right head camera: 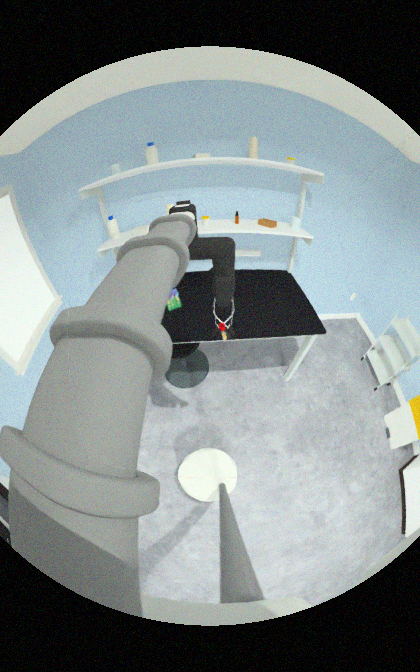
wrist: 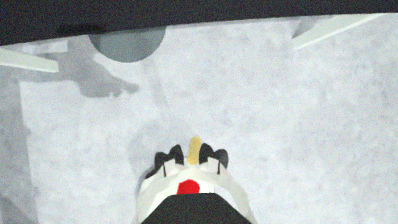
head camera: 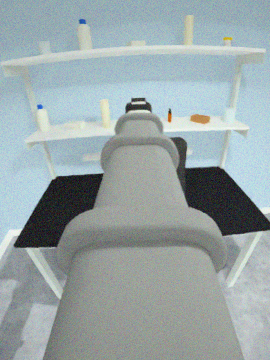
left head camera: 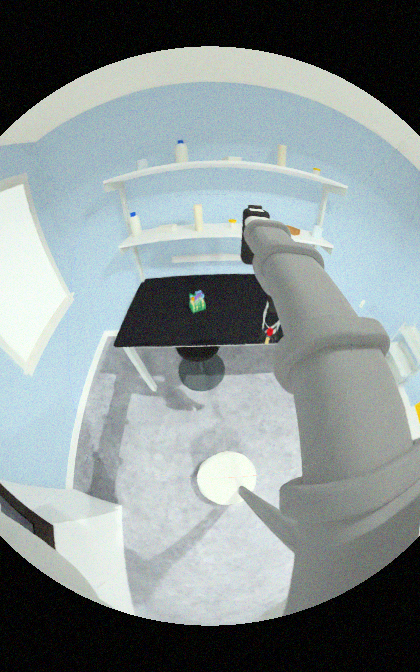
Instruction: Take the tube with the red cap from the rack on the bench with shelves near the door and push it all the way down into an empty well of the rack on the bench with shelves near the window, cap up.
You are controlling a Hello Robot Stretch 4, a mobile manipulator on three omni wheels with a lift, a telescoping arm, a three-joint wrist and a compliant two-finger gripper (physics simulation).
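Pixels of known places: gripper, fingertip midpoint: [right head camera: 222, 336] [wrist: 191, 156] [left head camera: 265, 341]; robot's base, link origin: [right head camera: 208, 473] [left head camera: 225, 476].
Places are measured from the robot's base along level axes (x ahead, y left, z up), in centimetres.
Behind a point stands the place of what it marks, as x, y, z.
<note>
My gripper [wrist: 191, 156] @(49.8, -8.7, 103.5) [right head camera: 223, 331] @(49.8, -8.7, 103.5) is shut on the red-capped tube [wrist: 194, 150] @(50.8, -9.1, 104.8) [right head camera: 222, 326] @(47.6, -8.5, 111.1) [left head camera: 270, 331] @(47.7, -8.4, 111.1). The red cap is on the gripper's palm side, and the yellowish lower end sticks out beyond the fingertips, cap up. In the wrist view the tube hangs over the floor, outside the front edge of the black bench [left head camera: 155, 315] @(95.3, 51.0, 73.4) [right head camera: 280, 300] @(107.6, -52.1, 73.4) [head camera: 215, 200] @(105.6, -50.5, 73.4). The green rack [left head camera: 197, 303] @(100.5, 22.4, 79.0) [right head camera: 174, 301] @(100.0, 21.0, 79.2) stands on the bench, left of the gripper, with purple and orange bits at its top. Its wells are too small to make out. The arm hides the rack in the head view.
Two wall shelves [head camera: 150, 51] @(130.9, -7.9, 162.9) [head camera: 55, 135] @(119.2, 53.8, 119.1) with bottles and jars are above the bench. A stool [left head camera: 201, 372] @(94.4, 24.6, 0.2) [right head camera: 187, 367] @(96.7, 23.0, 0.3) stands partly under its front. A window [left head camera: 30, 280] @(90.5, 150.1, 120.4) is on the left. A white cart [right head camera: 387, 357] @(86.8, -218.2, 14.8) stands at the right. Bench legs [wrist: 335, 31] @(81.1, -71.3, 38.2) show below the edge.
</note>
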